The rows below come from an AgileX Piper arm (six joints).
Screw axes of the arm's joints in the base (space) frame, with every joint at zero. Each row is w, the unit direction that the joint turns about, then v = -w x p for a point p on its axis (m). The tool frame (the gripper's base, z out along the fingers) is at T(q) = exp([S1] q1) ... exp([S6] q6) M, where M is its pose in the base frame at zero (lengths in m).
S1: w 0 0 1 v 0 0 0
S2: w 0 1 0 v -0.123 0 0
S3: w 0 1 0 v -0.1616 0 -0.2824
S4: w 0.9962 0 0.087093 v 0 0.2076 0
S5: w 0 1 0 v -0.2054 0 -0.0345
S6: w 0.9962 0 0.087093 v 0 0.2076 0
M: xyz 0.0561 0 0.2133 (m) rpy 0 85 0 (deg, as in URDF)
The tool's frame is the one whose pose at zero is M.
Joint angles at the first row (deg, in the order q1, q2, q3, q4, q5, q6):
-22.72 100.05 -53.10 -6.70 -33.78 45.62
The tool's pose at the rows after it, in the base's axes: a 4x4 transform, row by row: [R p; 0 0 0 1], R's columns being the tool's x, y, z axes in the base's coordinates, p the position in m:
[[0.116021 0.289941 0.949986 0.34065], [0.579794 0.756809 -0.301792 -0.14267], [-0.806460 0.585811 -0.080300 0.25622], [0 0 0 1]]
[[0.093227 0.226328 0.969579 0.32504], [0.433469 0.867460 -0.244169 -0.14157], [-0.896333 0.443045 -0.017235 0.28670], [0 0 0 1]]
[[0.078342 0.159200 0.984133 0.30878], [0.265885 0.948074 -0.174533 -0.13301], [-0.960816 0.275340 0.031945 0.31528], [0 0 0 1]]
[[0.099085 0.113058 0.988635 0.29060], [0.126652 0.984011 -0.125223 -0.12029], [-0.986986 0.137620 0.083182 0.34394], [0 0 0 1]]
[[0.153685 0.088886 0.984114 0.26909], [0.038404 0.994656 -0.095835 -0.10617], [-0.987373 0.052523 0.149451 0.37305], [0 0 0 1]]
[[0.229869 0.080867 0.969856 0.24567], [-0.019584 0.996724 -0.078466 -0.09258], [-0.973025 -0.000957 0.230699 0.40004], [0 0 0 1]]
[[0.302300 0.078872 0.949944 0.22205], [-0.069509 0.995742 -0.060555 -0.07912], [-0.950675 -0.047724 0.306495 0.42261], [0 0 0 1]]
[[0.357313 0.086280 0.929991 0.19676], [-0.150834 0.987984 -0.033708 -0.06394], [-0.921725 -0.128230 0.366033 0.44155], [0 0 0 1]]
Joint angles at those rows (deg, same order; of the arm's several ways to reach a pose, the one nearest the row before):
-24.38 95.92 -53.11 -12.18 -33.78 45.62
-26.75 90.72 -53.10 -23.12 -33.78 45.62
-28.11 85.35 -53.11 -33.77 -33.87 45.62
-28.49 79.58 -53.10 -40.89 -33.52 45.62
-28.49 73.47 -53.10 -44.98 -33.02 46.62
-28.49 67.62 -53.10 -46.41 -32.92 47.18
-28.49 62.24 -53.10 -47.38 -32.92 47.57
-28.49 56.75 -53.11 -50.09 -32.66 47.57

